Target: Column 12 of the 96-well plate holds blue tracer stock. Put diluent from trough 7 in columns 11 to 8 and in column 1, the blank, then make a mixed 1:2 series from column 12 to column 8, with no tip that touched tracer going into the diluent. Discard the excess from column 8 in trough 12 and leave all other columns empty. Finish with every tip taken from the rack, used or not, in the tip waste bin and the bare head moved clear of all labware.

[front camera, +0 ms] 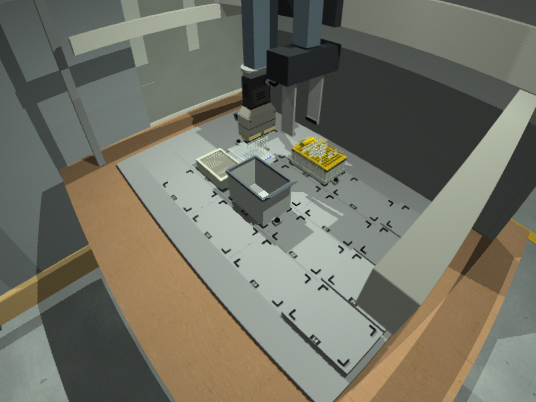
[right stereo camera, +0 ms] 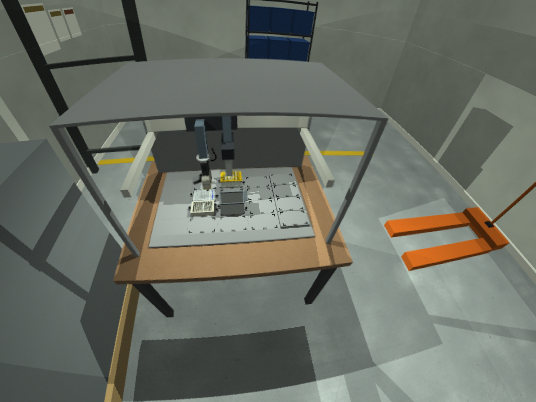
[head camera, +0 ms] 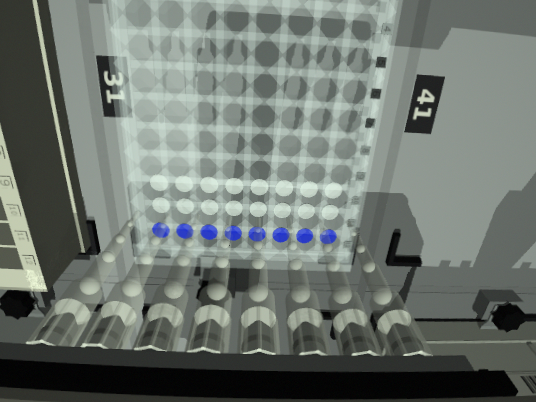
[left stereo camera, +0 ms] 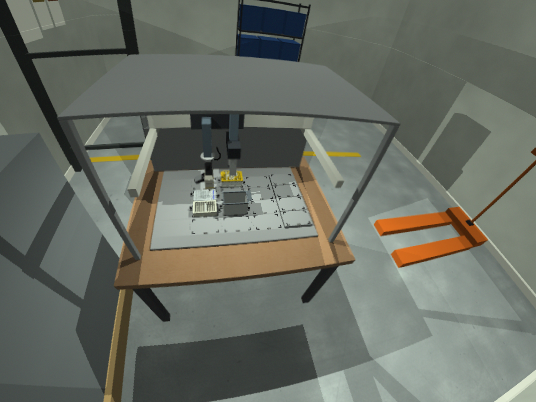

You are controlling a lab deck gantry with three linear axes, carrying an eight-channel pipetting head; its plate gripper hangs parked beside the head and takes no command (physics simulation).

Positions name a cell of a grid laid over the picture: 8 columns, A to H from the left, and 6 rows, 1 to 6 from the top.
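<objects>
I am looking at a panel (front camera: G2), and it sits 80 cm from the lens.
</objects>
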